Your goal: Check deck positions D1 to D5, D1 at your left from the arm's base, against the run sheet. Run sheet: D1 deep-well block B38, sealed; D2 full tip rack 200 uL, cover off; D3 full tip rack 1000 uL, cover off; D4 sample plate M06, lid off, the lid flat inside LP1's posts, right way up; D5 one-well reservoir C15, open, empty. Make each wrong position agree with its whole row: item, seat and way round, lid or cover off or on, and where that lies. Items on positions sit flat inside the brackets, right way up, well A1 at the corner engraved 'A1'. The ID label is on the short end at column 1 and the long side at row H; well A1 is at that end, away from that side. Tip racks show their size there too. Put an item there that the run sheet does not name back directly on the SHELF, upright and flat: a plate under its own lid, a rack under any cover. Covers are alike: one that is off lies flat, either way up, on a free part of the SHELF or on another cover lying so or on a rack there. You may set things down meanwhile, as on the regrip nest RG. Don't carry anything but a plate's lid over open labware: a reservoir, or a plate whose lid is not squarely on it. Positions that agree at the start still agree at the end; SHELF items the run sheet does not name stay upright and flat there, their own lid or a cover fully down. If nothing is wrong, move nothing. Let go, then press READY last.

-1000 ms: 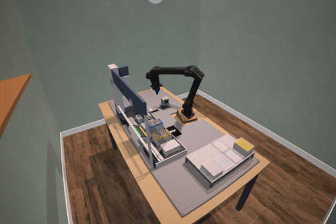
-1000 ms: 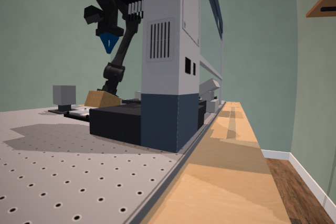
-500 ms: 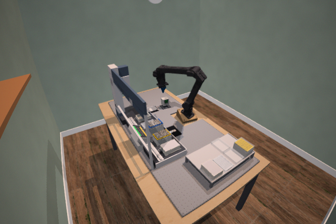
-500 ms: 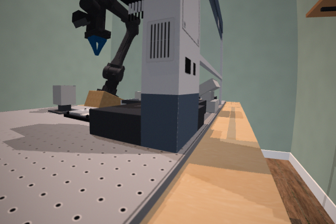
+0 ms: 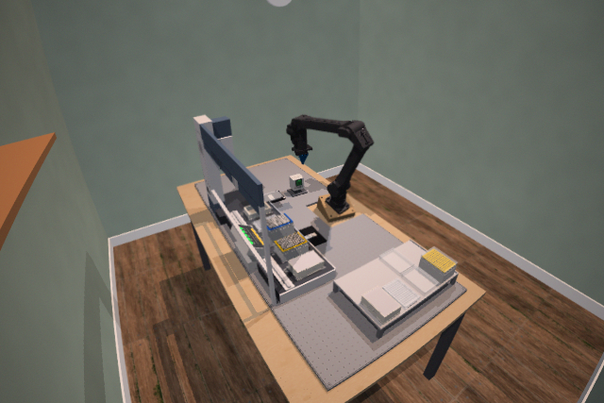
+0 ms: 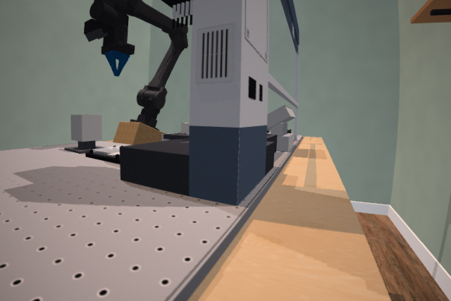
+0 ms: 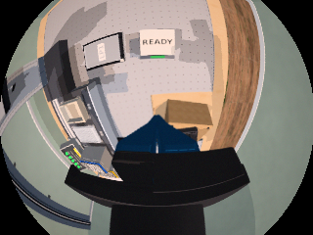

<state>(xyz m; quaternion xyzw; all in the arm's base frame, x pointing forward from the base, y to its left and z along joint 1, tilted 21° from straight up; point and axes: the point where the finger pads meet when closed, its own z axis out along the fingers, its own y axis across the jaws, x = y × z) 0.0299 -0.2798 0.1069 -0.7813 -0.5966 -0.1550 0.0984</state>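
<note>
The green screen lies 160 mm below my hand, 60 mm to the right of it and 20 mm behind it. The rest, counted from my hand: yellow-framed tip rack (390 mm ahead, 380 mm to the left, 140 mm below); then ready box (170 mm below, 70 mm to the right, 20 mm behind); then blue-framed tip rack (370 mm ahead, 250 mm to the left, 120 mm below).
</note>
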